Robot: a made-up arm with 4 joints. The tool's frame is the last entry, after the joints. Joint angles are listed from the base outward.
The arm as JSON. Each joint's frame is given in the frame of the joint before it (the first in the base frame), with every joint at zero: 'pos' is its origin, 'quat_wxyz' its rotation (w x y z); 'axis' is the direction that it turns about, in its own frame. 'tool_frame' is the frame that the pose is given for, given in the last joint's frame.
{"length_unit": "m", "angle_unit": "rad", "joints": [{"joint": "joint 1", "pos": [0.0, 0.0, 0.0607], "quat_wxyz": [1.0, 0.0, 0.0, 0.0], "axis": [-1.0, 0.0, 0.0]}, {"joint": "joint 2", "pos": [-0.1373, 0.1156, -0.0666], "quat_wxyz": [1.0, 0.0, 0.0, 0.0], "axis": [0.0, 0.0, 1.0]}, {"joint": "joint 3", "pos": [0.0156, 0.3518, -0.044], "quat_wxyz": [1.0, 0.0, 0.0, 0.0], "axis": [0.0, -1.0, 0.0]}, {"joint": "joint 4", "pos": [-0.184, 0.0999, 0.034], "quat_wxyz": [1.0, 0.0, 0.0, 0.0], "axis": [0.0, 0.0, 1.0]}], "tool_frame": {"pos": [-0.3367, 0.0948, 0.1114], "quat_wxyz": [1.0, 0.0, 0.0, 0.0]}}
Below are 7 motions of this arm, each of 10 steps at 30 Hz.
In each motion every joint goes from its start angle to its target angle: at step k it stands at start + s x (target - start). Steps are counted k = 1, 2, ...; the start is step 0. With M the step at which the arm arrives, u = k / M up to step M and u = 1 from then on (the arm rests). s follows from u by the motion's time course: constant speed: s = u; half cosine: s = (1 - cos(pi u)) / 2; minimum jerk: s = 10 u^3 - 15 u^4 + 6 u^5.
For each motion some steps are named. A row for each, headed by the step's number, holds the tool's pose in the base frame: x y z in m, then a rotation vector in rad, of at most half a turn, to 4 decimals.
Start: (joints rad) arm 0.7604 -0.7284 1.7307 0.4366
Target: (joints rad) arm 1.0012 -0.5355 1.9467 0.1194
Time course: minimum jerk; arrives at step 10
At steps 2, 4, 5, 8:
2: 0.0990 -0.1438 -0.7189 -1.5476 -1.5784 0.3858
4: 0.1248 -0.1862 -0.7225 -1.4956 -1.6867 0.4672
5: 0.1423 -0.2133 -0.7237 -1.4495 -1.7571 0.5283
8: 0.1806 -0.2701 -0.7248 -1.3070 -1.9026 0.6861

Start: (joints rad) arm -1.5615 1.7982 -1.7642 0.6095
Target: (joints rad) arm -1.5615 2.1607 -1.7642 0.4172
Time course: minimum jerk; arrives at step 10
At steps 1, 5, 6, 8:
1: -0.5244 -0.3637 0.3530 -0.3632 0.0885 2.1373
5: -0.5788 -0.3736 0.2708 -0.5410 -0.0395 2.0049
6: -0.5947 -0.3766 0.2364 -0.6020 -0.0902 1.9533
8: -0.6128 -0.3801 0.1845 -0.6842 -0.1651 1.8780

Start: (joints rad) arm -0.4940 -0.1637 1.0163 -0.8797
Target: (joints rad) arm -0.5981 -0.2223 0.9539 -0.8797
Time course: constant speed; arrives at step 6
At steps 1, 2, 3, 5, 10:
1: -0.2814 0.9566 0.2446 0.7888 -0.7293 -1.2082
2: -0.2755 0.9532 0.2647 0.7947 -0.7090 -1.2241
3: -0.2695 0.9493 0.2847 0.8006 -0.6883 -1.2398
5: -0.2575 0.9402 0.3246 0.8126 -0.6461 -1.2705
10: -0.2514 0.9350 0.3444 0.8187 -0.6246 -1.2854

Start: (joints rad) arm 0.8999 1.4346 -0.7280 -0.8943
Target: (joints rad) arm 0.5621 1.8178 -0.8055 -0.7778
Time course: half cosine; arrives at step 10
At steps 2, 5, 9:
2: -0.9182 0.2063 0.1496 -1.5246 0.5380 0.4223
5: -0.8941 0.1127 0.2680 -1.4300 0.5491 0.6501
9: -0.8421 -0.0232 0.3690 -1.3255 0.5190 0.9133

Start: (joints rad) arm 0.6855 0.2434 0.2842 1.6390
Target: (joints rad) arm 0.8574 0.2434 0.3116 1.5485
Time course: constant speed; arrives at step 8
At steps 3, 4, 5, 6, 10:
3: -0.4383 0.0809 -0.0816 -0.7291 0.4388 1.8609
4: -0.4423 0.0763 -0.0849 -0.7471 0.4514 1.8494
5: -0.4462 0.0717 -0.0880 -0.7651 0.4637 1.8378
6: -0.4502 0.0669 -0.0911 -0.7833 0.4758 1.8263
10: -0.4581 0.0572 -0.0970 -0.8198 0.4994 1.8031

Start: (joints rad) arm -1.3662 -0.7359 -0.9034 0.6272
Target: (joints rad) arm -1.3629 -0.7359 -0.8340 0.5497
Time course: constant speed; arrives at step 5
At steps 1, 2, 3, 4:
1: -0.0565 -0.2713 0.6235 1.8546 0.7072 0.4027
2: -0.0589 -0.2675 0.6322 1.8409 0.7109 0.3838
3: -0.0613 -0.2634 0.6410 1.8274 0.7146 0.3648
4: -0.0636 -0.2592 0.6496 1.8139 0.7181 0.3457

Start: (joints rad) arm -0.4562 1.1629 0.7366 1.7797
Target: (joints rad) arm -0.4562 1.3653 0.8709 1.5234
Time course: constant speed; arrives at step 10
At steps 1, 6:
1: -0.3243 0.0049 -0.1055 -0.2314 -1.6160 2.4084
6: -0.3189 -0.0109 -0.1683 -0.1223 -1.7183 2.3381

